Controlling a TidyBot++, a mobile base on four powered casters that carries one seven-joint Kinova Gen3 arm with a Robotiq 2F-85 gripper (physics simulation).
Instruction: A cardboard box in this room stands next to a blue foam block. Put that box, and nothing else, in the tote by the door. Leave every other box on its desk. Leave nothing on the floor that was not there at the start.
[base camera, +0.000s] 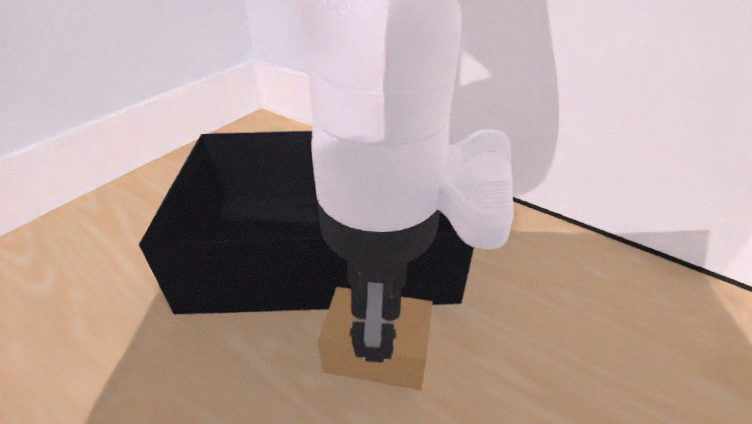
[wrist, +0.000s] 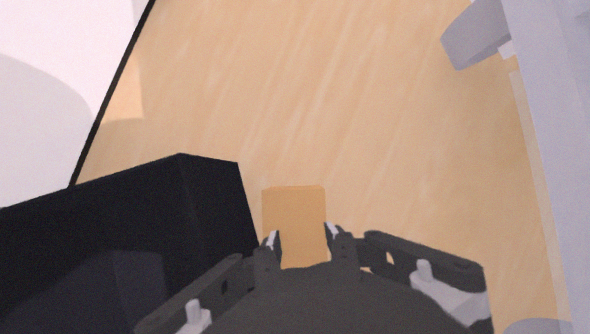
In view: the gripper (base camera: 376, 330), a black tote (base camera: 238, 231) and a white door (base camera: 626, 125).
The black tote is seen too in the wrist view (wrist: 116, 247). The gripper is seen too in the wrist view (wrist: 302, 236). The white door also shows in the wrist view (wrist: 67, 67).
